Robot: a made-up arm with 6 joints.
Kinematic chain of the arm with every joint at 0, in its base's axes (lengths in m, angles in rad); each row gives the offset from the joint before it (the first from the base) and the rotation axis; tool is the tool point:
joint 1: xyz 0 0 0.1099 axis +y
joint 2: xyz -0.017 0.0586 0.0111 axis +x
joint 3: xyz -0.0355 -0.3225 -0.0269 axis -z
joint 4: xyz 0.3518 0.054 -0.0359 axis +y
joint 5: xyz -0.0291 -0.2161 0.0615 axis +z
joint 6: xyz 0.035 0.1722 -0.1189 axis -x
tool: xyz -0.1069 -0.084 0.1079
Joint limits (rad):
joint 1: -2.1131..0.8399
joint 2: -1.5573..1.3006
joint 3: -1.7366..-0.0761
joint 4: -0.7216..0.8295
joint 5: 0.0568..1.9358
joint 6: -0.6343..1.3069
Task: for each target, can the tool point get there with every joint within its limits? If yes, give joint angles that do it. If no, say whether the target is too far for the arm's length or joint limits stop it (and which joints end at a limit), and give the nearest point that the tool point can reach.
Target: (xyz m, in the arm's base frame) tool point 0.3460 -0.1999 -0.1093
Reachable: yes | joints -0.6761 0.8527 -0.4299 -0.3397 1.4583 0.8414
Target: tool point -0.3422 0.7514 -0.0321
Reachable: no: joint limits stop it (at a limit: joint 1, joint 2, joint 4, joint 6) | nearest point -0.4187 0.2402 0.0587 | short by 0.525 m
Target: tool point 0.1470 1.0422 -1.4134
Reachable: no: too far | nearest point 0.0629 0.0666 -0.5422 | short by 1.311 m
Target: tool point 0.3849 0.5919 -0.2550
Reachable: no: joint limits stop it (at a limit: joint 2, joint 4, joint 6) | nearest point 0.2915 0.1791 -0.1665 | short by 0.432 m
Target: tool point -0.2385 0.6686 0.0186
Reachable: no: joint limits stop it (at a limit: joint 1, joint 2, joint 4, joint 6) | nearest point -0.2136 0.2431 0.1169 | short by 0.437 m
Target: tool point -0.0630 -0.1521 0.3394
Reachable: yes | joints -1.5950 -0.0054 -1.1980 0.2253 1.4913 0.3533
